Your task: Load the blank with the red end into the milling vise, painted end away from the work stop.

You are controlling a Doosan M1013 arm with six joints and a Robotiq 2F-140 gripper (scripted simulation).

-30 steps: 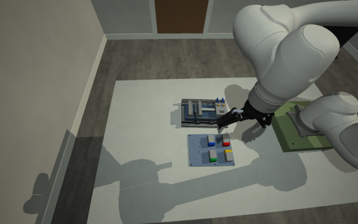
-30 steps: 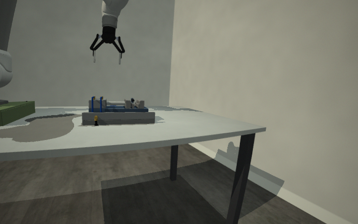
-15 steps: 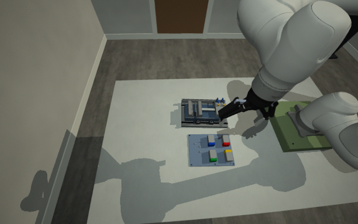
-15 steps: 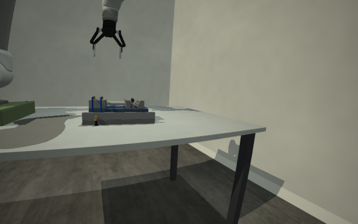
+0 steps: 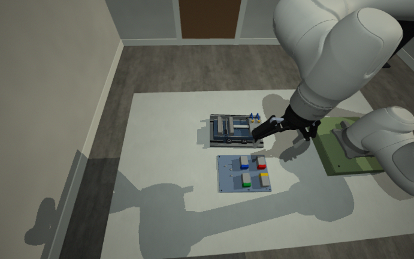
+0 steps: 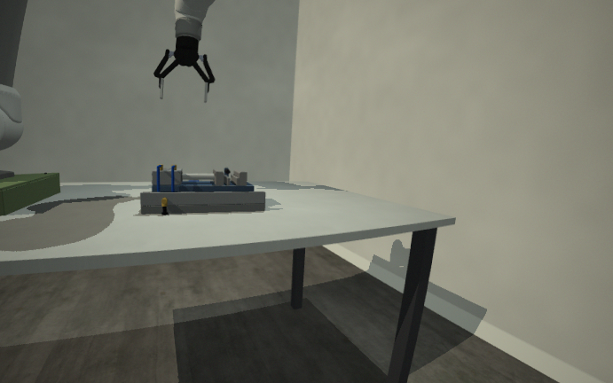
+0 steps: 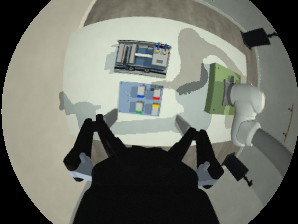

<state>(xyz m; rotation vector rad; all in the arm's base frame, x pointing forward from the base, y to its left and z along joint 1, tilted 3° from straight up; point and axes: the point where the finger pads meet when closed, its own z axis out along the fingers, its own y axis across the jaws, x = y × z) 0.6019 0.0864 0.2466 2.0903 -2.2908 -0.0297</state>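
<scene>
The red-ended blank lies 5 cm behind my hand, 3 cm to the right of it and 30 cm below it. Round my hand: yellow-ended blank (4 cm behind, 6 cm to the left, 30 cm below); then blue-ended blank (4 cm ahead, 4 cm to the right, 30 cm below); then green-ended blank (5 cm ahead, 5 cm to the left, 30 cm below).
</scene>
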